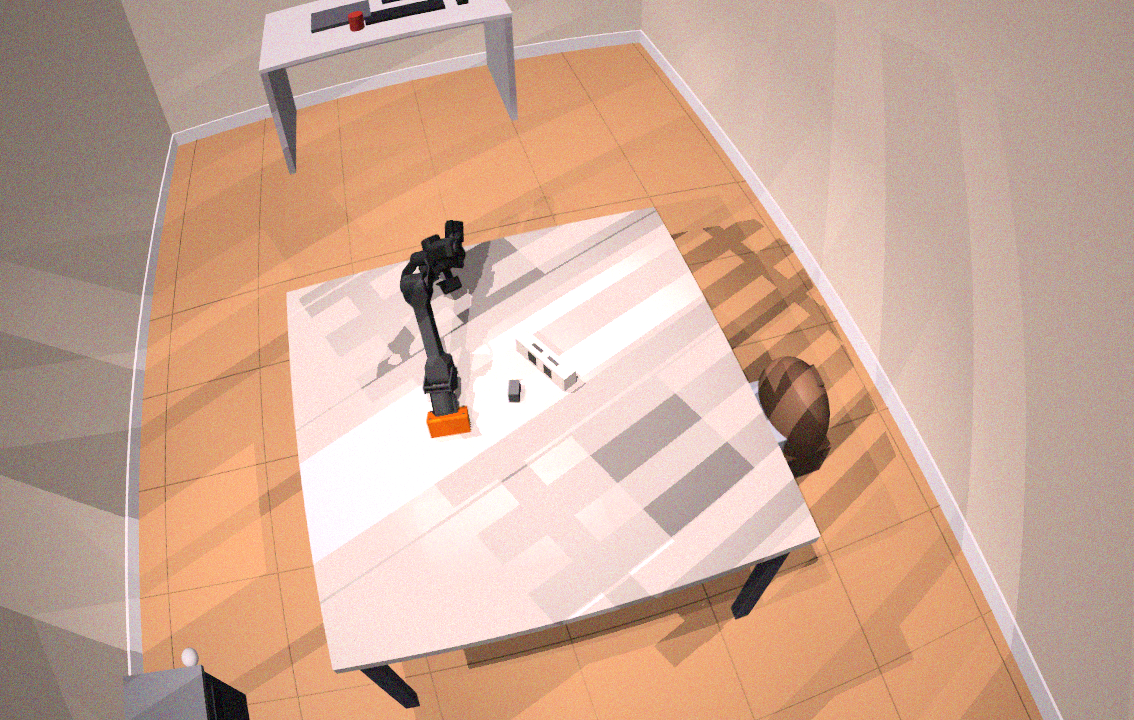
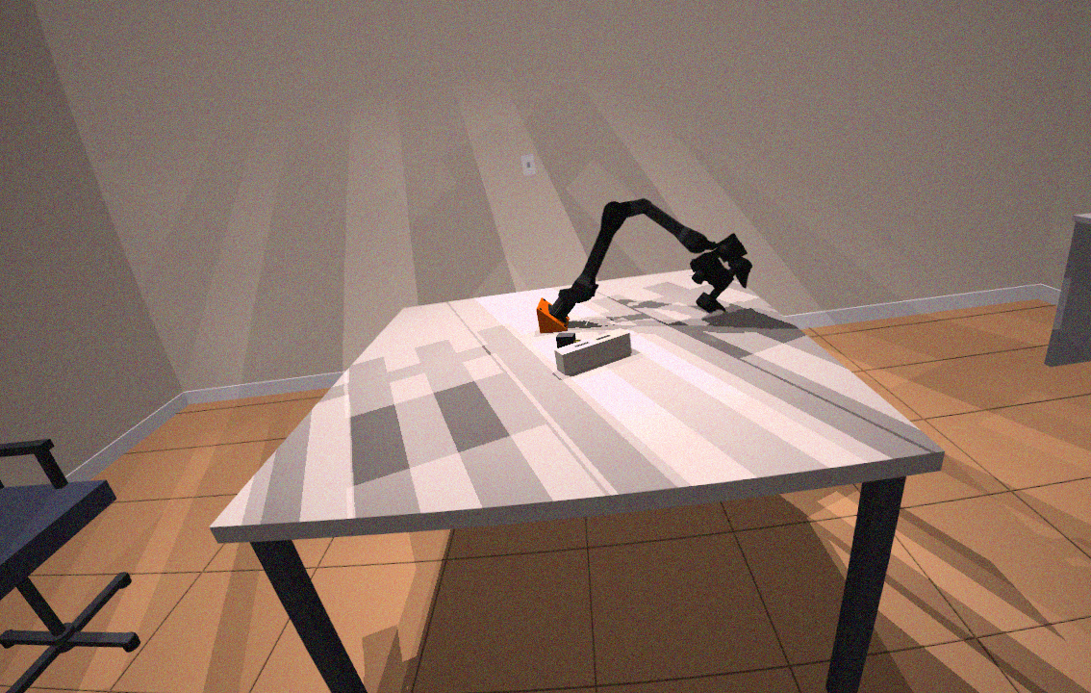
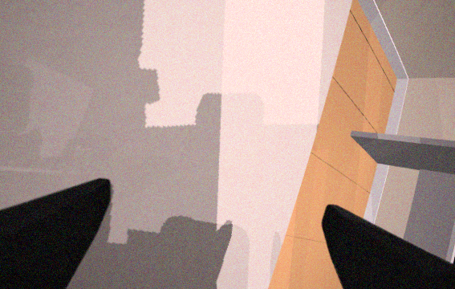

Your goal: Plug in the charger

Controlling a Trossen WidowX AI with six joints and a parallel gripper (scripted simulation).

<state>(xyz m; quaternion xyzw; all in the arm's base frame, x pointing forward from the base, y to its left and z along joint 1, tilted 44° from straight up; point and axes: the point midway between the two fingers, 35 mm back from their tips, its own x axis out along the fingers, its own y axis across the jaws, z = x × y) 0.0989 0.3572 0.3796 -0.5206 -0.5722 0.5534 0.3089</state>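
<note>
Right now my gripper tip is 51 cm to the left of the dark grey charger, 12 cm short of it and 1 cm above it.
</note>
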